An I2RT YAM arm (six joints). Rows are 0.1 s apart.
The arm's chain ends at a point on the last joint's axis. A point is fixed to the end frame.
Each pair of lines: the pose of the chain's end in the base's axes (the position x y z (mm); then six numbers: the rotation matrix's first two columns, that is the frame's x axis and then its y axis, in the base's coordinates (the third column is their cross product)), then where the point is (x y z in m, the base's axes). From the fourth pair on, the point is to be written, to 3 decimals.
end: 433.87 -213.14 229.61 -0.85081 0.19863 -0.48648 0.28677 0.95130 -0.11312
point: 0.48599 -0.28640 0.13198
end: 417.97 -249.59 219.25 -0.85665 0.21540 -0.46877 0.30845 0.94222 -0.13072
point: 0.46586 -0.32524 0.12128
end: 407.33 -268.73 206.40 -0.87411 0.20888 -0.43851 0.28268 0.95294 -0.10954
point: 0.45424 -0.34017 0.10486
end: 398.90 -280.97 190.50 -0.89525 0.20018 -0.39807 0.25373 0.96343 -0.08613
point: 0.444 -0.348 0.085
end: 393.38 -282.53 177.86 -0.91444 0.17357 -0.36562 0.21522 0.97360 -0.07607
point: 0.437 -0.346 0.070
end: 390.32 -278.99 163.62 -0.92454 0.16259 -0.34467 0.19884 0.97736 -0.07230
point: 0.433 -0.340 0.054
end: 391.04 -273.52 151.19 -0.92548 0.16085 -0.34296 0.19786 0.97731 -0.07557
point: 0.433 -0.335 0.042
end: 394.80 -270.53 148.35 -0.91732 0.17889 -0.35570 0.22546 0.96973 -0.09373
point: 0.436 -0.336 0.040
